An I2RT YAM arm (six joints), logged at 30 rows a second.
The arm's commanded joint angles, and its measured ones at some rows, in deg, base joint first. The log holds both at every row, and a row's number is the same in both.
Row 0, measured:
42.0, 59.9, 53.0, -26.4, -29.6, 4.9
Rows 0 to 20, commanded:
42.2, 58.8, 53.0, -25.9, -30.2, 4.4
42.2, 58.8, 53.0, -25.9, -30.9, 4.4
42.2, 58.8, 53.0, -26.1, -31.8, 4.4
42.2, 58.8, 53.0, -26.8, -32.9, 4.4
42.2, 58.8, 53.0, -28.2, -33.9, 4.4
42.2, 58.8, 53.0, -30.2, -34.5, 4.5
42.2, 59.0, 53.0, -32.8, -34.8, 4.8
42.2, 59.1, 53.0, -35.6, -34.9, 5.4
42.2, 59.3, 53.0, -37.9, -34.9, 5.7
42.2, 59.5, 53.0, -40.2, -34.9, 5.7
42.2, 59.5, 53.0, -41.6, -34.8, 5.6
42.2, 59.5, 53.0, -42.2, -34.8, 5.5
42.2, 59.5, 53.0, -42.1, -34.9, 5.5
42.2, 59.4, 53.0, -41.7, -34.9, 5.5
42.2, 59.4, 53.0, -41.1, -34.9, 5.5
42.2, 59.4, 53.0, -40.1, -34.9, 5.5
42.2, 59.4, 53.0, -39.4, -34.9, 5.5
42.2, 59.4, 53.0, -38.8, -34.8, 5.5
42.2, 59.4, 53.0, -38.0, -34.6, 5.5
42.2, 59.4, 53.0, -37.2, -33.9, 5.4
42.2, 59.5, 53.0, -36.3, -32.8, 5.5
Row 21, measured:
42.0, 60.0, 52.8, -38.5, -33.6, 5.6
